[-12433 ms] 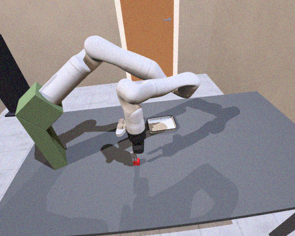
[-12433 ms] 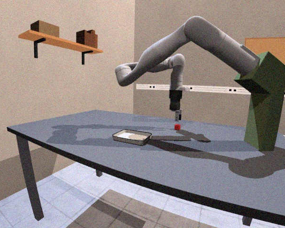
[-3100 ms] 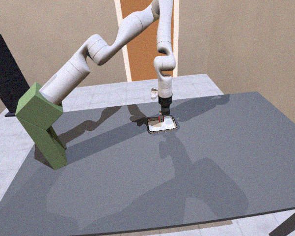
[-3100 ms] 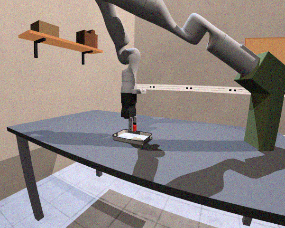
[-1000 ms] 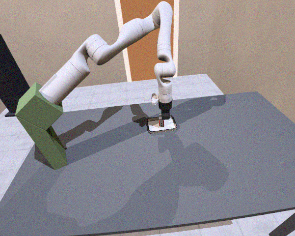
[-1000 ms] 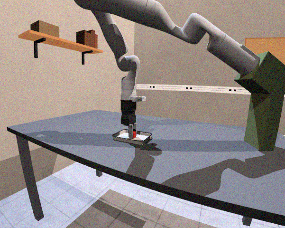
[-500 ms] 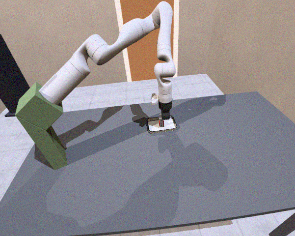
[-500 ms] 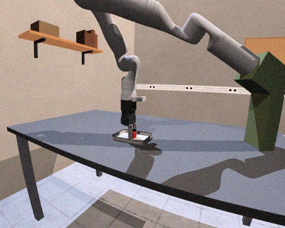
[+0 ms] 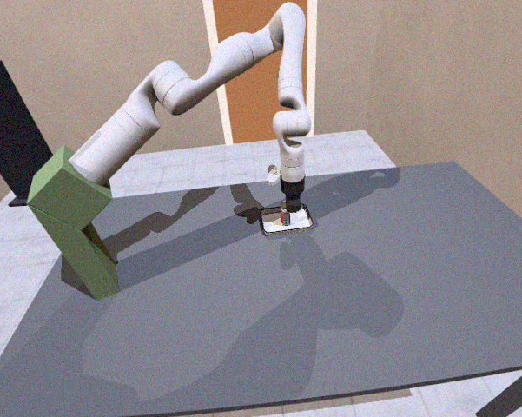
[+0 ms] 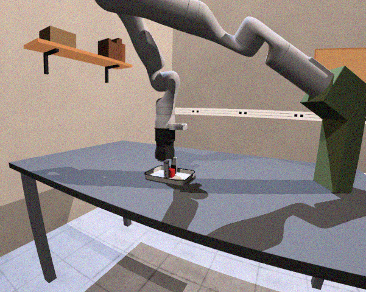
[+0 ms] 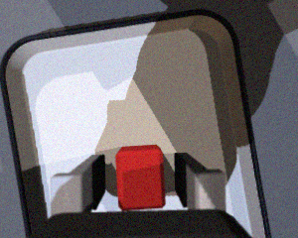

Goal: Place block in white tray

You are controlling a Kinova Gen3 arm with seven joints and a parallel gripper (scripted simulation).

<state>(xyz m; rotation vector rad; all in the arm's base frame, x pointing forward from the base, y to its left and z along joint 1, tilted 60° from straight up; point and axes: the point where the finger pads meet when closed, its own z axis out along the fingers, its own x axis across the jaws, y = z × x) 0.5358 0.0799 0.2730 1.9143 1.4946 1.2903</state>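
Now: hand 1 cm above the red block. From my hand the other things lie so: white tray 1 cm below.
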